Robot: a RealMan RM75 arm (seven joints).
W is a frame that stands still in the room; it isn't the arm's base.
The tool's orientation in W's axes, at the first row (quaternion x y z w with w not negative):
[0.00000 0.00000 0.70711 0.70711]
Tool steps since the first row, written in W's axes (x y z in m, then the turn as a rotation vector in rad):
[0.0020 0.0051 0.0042 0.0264 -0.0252 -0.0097]
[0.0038 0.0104 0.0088 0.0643 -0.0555 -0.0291]
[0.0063 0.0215 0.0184 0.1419 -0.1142 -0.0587]
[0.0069 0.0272 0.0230 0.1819 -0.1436 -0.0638]
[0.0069 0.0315 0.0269 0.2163 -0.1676 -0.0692]
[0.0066 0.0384 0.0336 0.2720 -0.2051 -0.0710]
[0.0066 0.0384 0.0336 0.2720 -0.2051 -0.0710]
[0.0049 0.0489 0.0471 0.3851 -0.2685 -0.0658]
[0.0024 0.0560 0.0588 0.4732 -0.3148 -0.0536]
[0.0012 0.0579 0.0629 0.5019 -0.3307 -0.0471]
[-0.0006 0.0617 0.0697 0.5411 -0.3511 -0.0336]
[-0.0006 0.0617 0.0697 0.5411 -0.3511 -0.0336]
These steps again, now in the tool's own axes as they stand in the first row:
[0.0051 -0.0020 0.0042 -0.0252 -0.0264 -0.0097]
[0.0104 -0.0038 0.0088 -0.0555 -0.0643 -0.0291]
[0.0215 -0.0063 0.0184 -0.1142 -0.1419 -0.0587]
[0.0272 -0.0069 0.0230 -0.1436 -0.1819 -0.0638]
[0.0315 -0.0069 0.0269 -0.1676 -0.2163 -0.0692]
[0.0384 -0.0066 0.0336 -0.2051 -0.2720 -0.0710]
[0.0384 -0.0066 0.0336 -0.2051 -0.2720 -0.0710]
[0.0489 -0.0049 0.0471 -0.2685 -0.3851 -0.0658]
[0.0560 -0.0024 0.0588 -0.3148 -0.4732 -0.0536]
[0.0579 -0.0012 0.0629 -0.3307 -0.5019 -0.0471]
[0.0617 0.0006 0.0697 -0.3511 -0.5411 -0.0336]
[0.0617 0.0006 0.0697 -0.3511 -0.5411 -0.0336]

